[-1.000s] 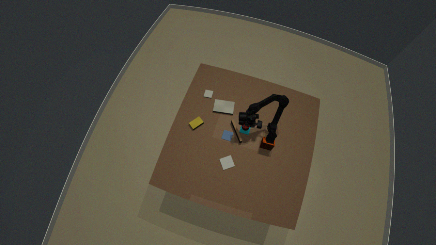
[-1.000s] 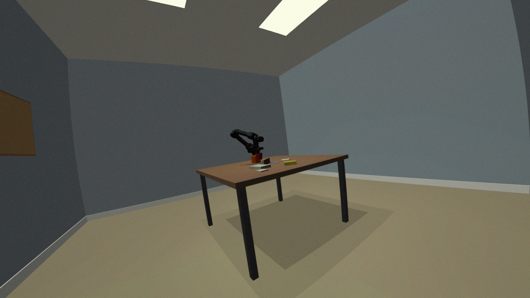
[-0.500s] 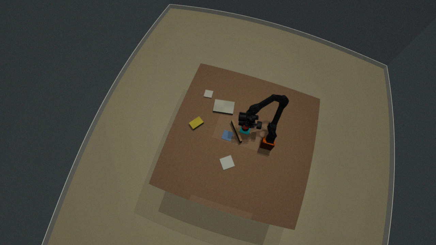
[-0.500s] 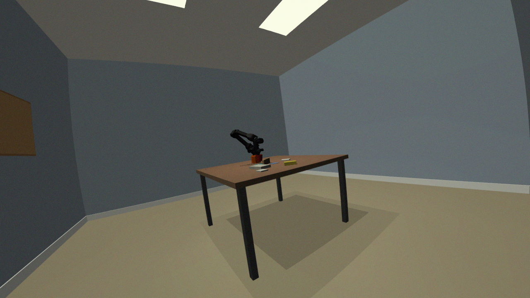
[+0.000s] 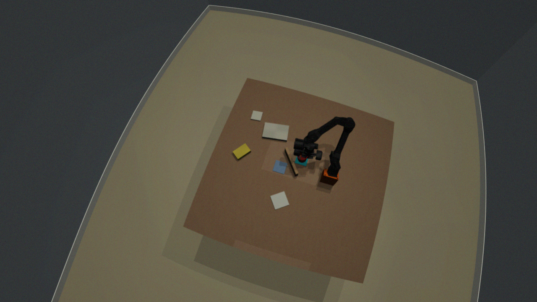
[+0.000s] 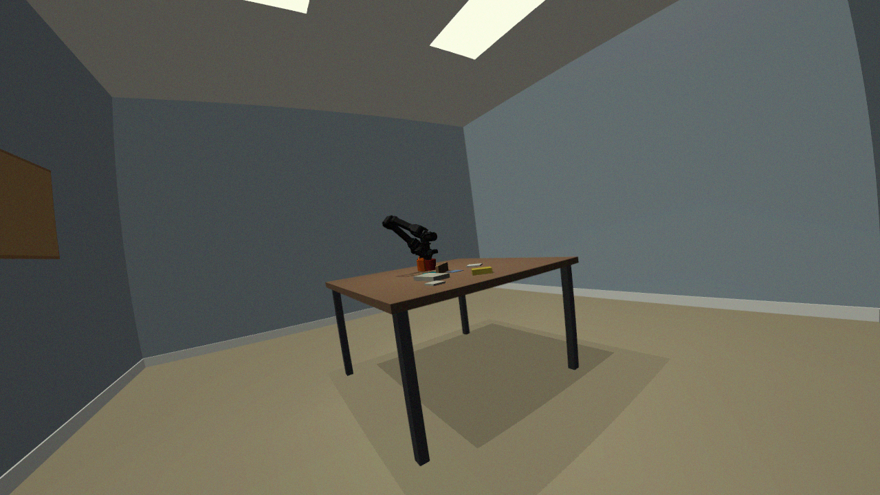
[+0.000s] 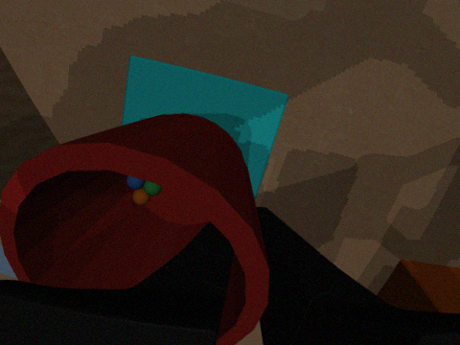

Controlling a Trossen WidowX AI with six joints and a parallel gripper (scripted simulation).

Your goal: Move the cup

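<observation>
The teal pad is 30 mm ahead of my gripper tip and 70 mm below it. Also, from my gripper tip: red cup 30 mm ahead; then wooden bar 100 mm ahead, 40 mm to the left, 40 mm below; then yellow block 450 mm ahead, 30 mm to the left, 40 mm below.
</observation>
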